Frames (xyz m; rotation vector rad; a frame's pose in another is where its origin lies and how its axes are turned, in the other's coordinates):
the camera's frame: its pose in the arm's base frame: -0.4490 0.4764 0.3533 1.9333 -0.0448 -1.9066
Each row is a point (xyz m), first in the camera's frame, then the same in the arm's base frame.
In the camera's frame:
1: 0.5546 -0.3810 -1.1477
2: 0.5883 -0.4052 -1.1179
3: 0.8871 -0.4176 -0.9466
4: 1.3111 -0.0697 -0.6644
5: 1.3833 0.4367 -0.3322
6: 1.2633 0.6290 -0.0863
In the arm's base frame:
1: 0.5849 0.9620 -0.3288
2: 0.5517 0.9654 -0.3675
3: 0.4008 0.8367 -0.6494
4: 0.2470 0.3108 -0.9326
5: 0.0672 -0.2630 -0.8305
6: -0.1248 -0.4674 -0.6483

